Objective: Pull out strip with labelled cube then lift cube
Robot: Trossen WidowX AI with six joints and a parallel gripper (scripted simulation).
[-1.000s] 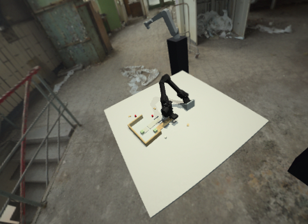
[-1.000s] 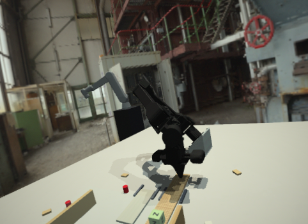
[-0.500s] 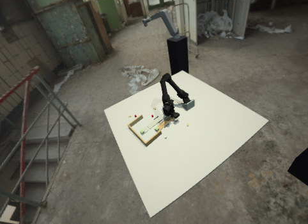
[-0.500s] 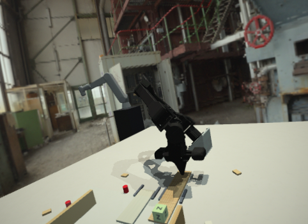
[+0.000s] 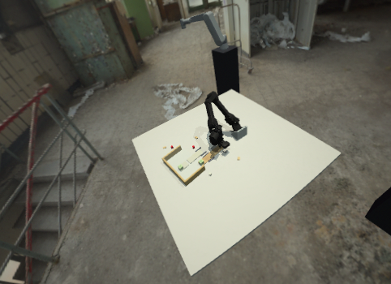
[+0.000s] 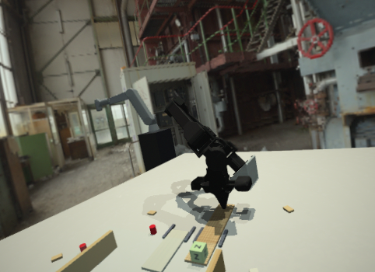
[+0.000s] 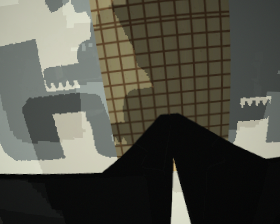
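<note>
The tan gridded strip is 100 mm ahead of my gripper tip and 10 mm to the left of it.
</note>
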